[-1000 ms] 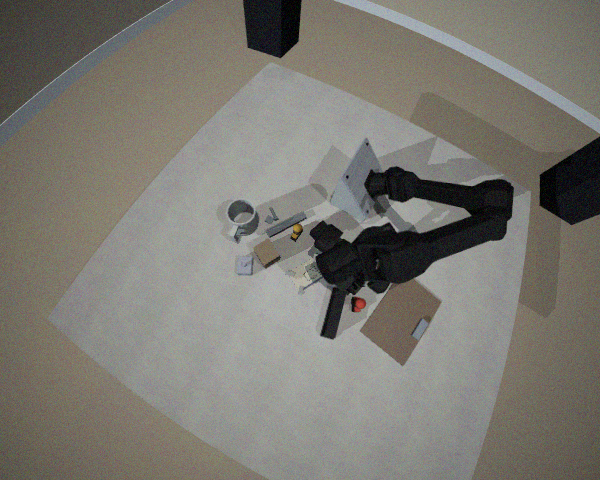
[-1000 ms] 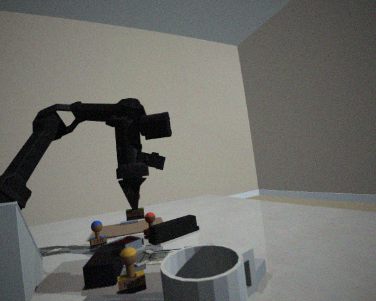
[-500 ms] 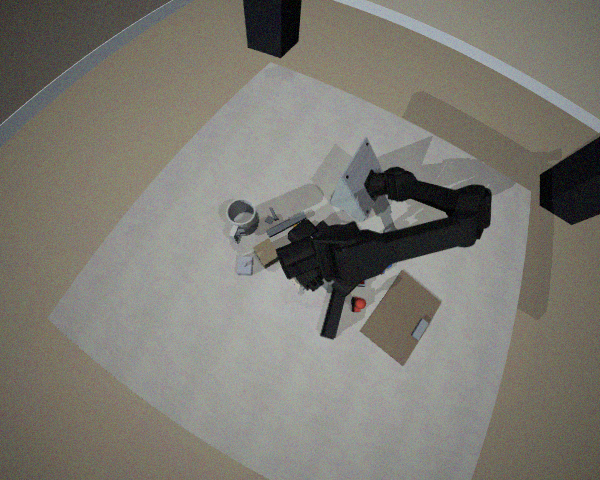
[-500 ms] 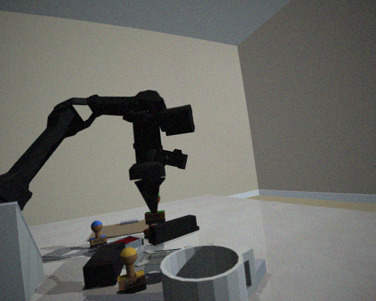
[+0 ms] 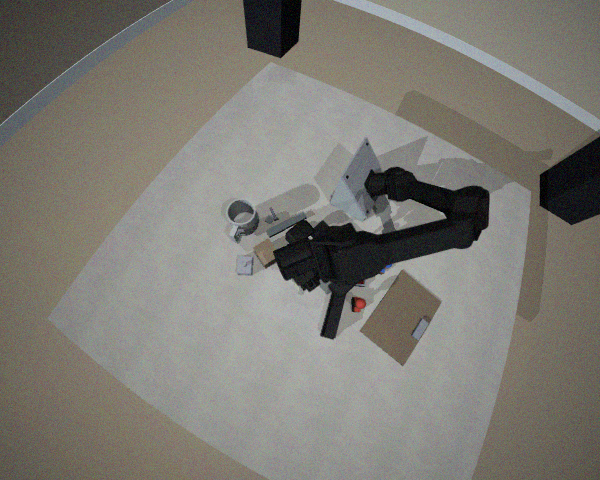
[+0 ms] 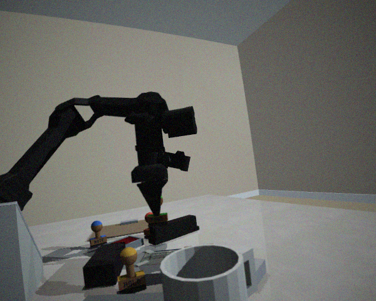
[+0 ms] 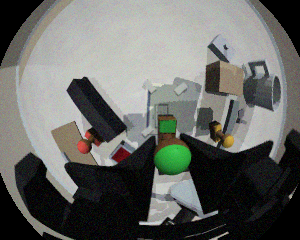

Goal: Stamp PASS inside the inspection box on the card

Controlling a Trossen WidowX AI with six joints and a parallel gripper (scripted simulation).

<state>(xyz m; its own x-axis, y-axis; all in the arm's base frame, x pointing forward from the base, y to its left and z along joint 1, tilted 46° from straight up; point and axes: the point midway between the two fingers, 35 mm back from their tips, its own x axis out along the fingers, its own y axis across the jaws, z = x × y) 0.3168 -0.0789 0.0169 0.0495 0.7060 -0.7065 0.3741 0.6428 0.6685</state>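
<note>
Right now the card is 9 cm below my gripper tip, 1 cm to the right of it and 1 cm ahead of it. Also, from my gripper tip: black block (11 cm behind, 7 cm below); green-knobbed stamp (right at my gripper tip); yellow-knobbed stamp (9 cm to the right, 8 cm behind, 7 cm below).
</note>
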